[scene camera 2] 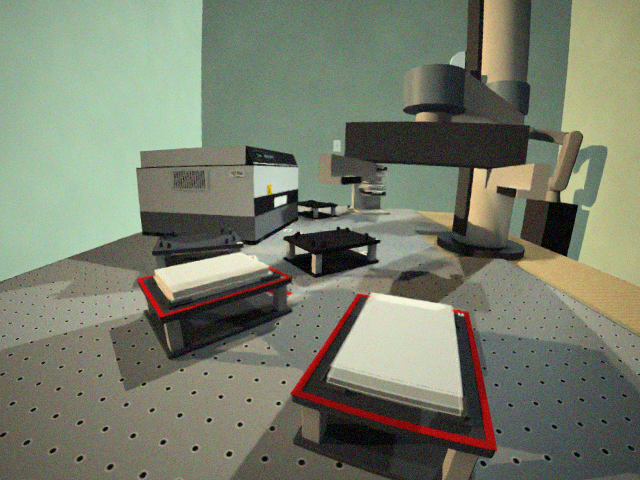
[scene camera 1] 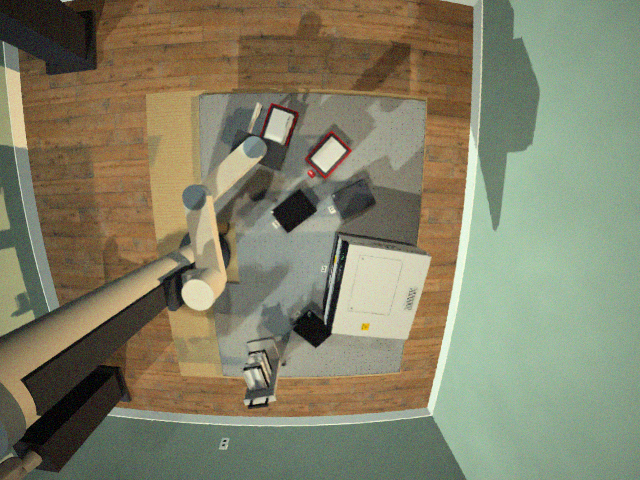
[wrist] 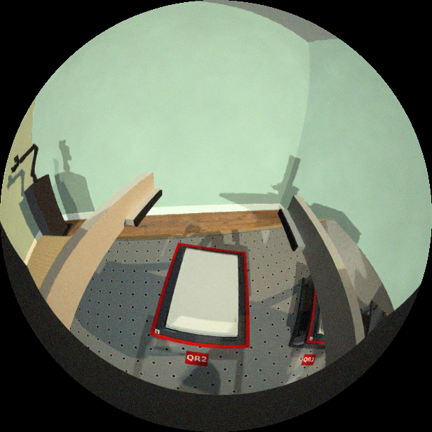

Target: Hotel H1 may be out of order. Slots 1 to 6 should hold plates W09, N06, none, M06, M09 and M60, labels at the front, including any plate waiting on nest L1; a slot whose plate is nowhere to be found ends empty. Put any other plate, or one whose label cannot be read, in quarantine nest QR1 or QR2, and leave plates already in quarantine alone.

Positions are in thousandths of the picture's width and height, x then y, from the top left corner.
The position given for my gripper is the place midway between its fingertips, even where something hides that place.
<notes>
I see my gripper (scene camera 2: 665,361), a red-rimmed quarantine nest (scene camera 2: 660,870) and a black nest (scene camera 2: 526,501).
My gripper also shows in scene camera 1 (scene camera 1: 430,228) and in the wrist view (wrist: 515,443). The red-rimmed quarantine nest shows as well in the wrist view (wrist: 383,707).
</notes>
